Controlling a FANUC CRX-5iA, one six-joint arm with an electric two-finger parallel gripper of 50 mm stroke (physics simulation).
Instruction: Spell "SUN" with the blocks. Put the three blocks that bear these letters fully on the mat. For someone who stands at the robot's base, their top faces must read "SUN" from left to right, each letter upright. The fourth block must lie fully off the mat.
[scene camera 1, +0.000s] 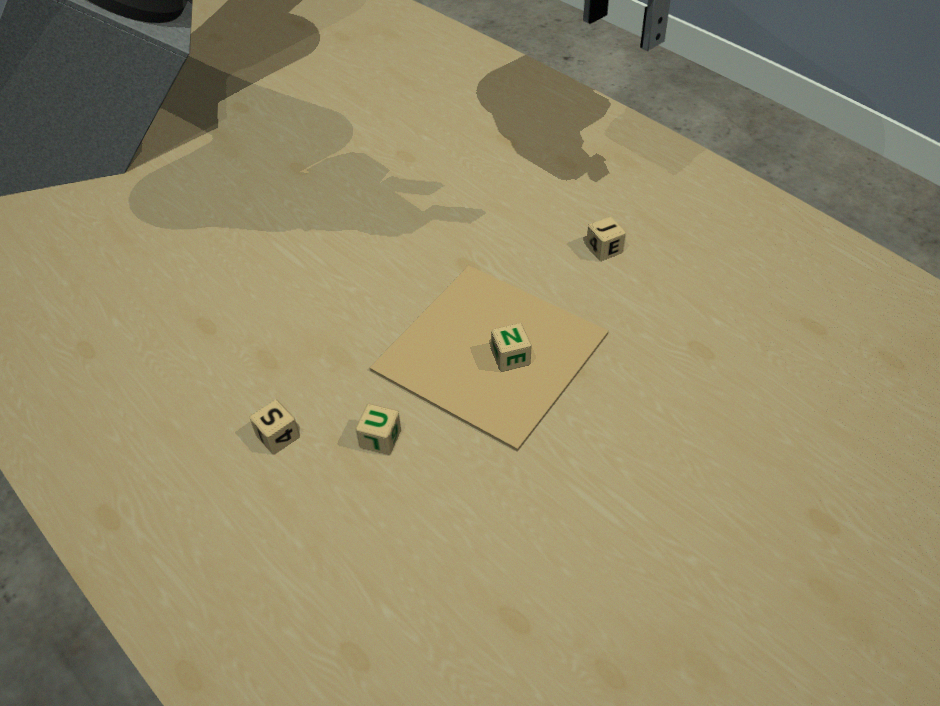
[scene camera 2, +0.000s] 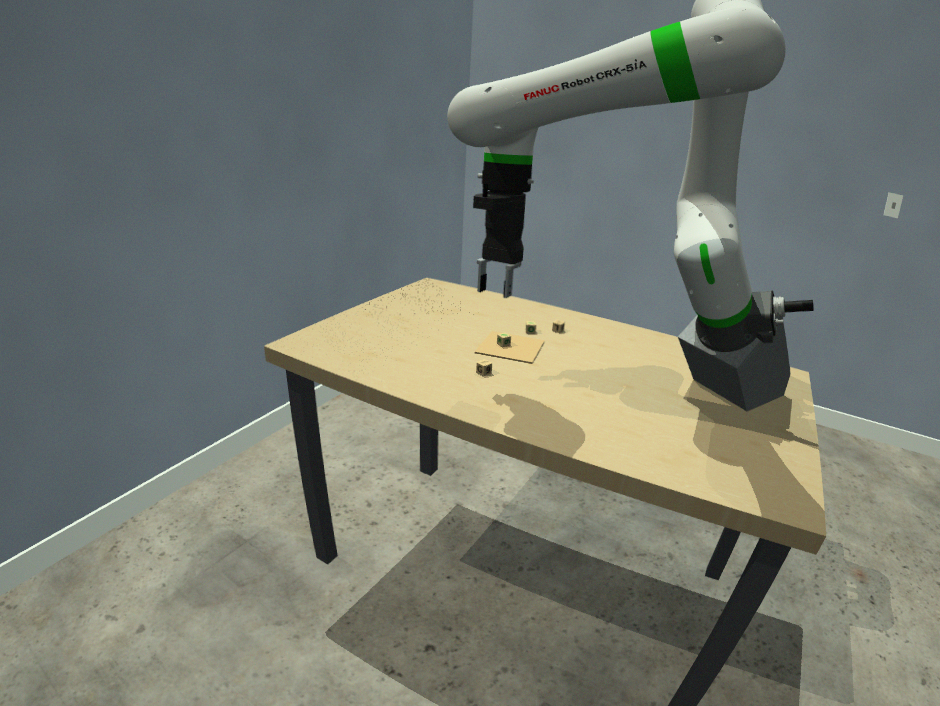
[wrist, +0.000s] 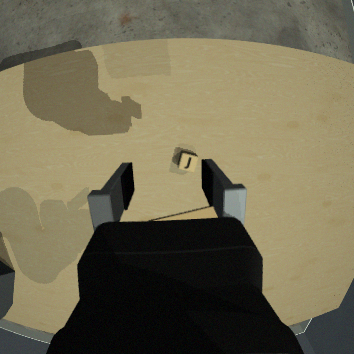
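Observation:
The N block (scene camera 1: 510, 348) (scene camera 2: 503, 340) is on the mat (scene camera 1: 448, 334) (scene camera 2: 524, 351) (wrist: 192, 214), green N up. The U block (scene camera 1: 378, 429) (scene camera 2: 531, 328), green U up, is off the mat beside its lower-left edge in scene view 1. The S block (scene camera 1: 275, 426) (scene camera 2: 558, 326), black S up, lies farther left there. The J block (scene camera 1: 605, 238) (scene camera 2: 484, 368) (wrist: 188, 161), black J up, is off the mat's opposite side. My gripper (scene camera 1: 624, 26) (scene camera 2: 494, 291) (wrist: 166, 174) is open and empty, high above the table. In the wrist view the J block appears near the right finger.
The robot's base (scene camera 1: 83, 106) (scene camera 2: 737, 364) stands on the table (scene camera 1: 683, 531) (scene camera 2: 395, 364) at one end. The arm (scene camera 2: 600, 75) reaches over the table. Arm shadows fall on the wood between the base and the mat. Walls stand beyond the table.

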